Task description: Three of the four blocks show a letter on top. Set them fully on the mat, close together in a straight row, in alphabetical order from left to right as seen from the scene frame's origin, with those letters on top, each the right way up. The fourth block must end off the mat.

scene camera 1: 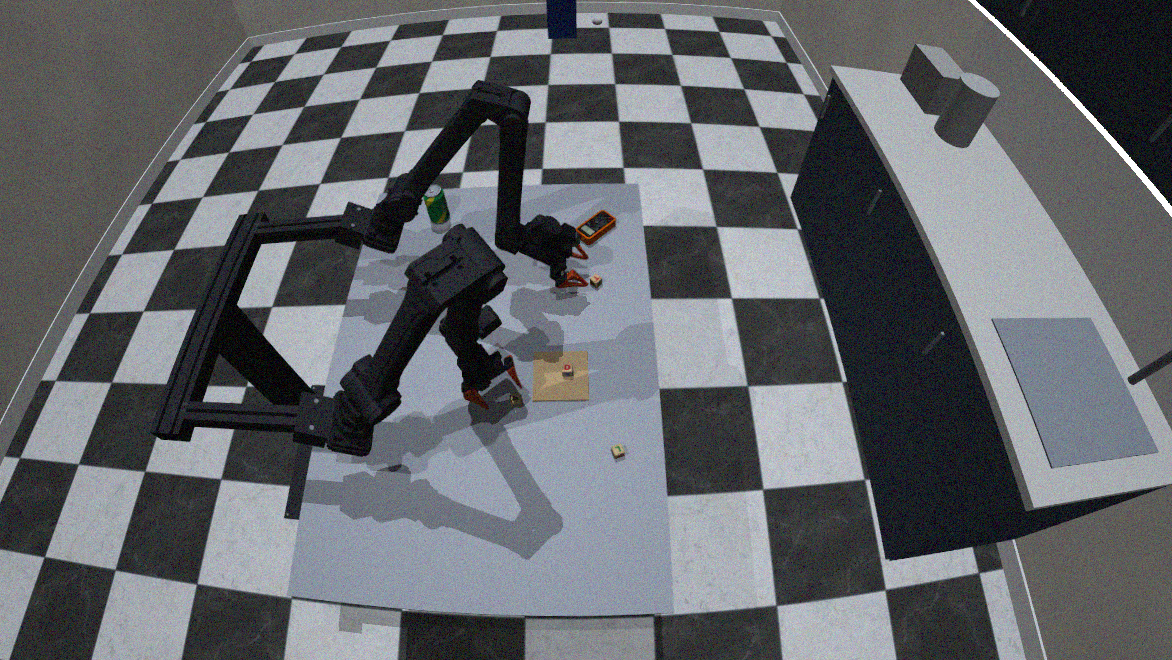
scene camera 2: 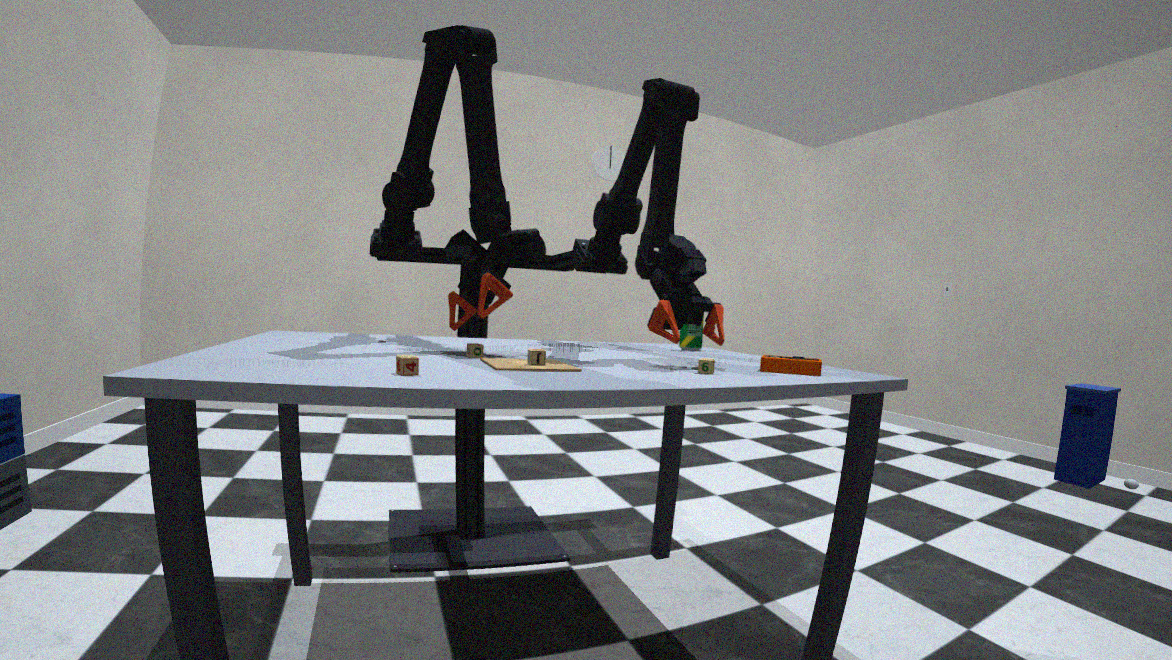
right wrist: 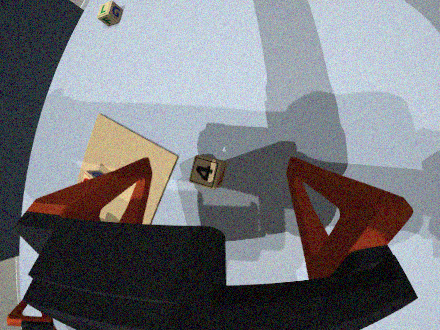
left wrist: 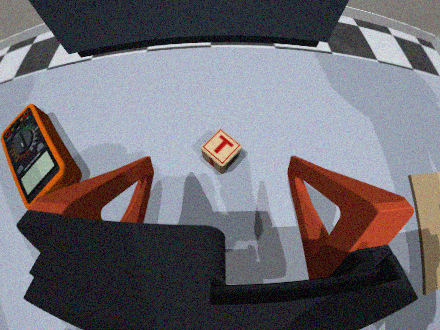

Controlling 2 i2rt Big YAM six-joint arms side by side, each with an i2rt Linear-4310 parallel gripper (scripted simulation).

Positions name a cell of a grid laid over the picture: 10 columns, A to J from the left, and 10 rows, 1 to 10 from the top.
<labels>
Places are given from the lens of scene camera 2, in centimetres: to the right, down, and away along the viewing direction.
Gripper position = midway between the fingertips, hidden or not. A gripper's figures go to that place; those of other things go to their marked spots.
my left gripper (scene camera 2: F6): 20, 2, 92
my right gripper (scene camera 2: D5): -23, -1, 97
tan mat (scene camera 2: E6): -14, 6, 84
</labels>
